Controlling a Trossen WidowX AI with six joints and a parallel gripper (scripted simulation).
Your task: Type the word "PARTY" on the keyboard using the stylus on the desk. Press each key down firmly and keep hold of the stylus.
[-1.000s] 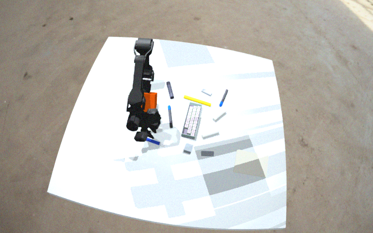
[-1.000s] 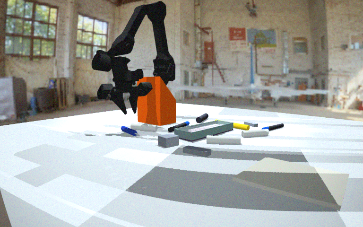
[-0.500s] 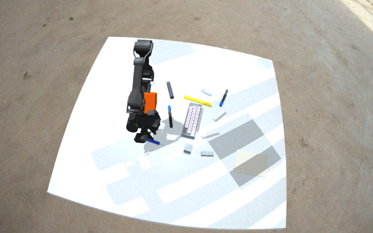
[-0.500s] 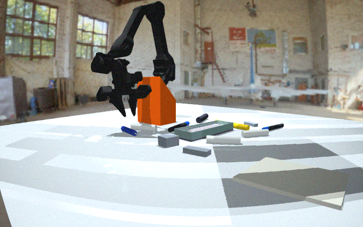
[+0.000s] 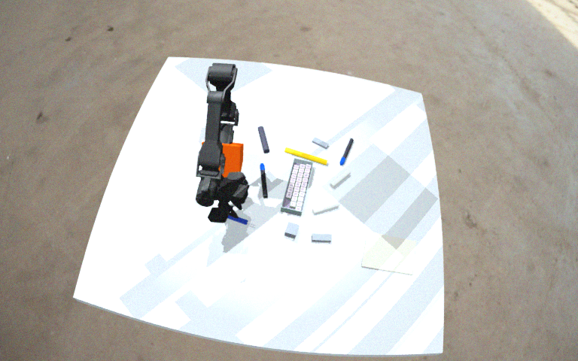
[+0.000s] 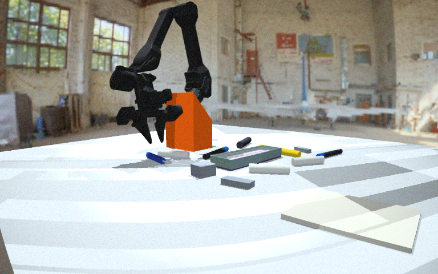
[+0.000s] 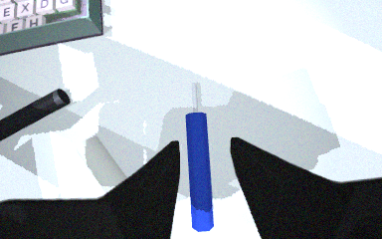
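The blue stylus lies 1 cm ahead of my gripper tip and 4 cm below it. The rest, counted from my gripper tip: yellow marker (20 cm ahead, 31 cm to the left, 4 cm below); dark marker (3 cm ahead, 36 cm to the left, 4 cm below); pale flat pad (52 cm ahead, 6 cm to the right, 5 cm below).
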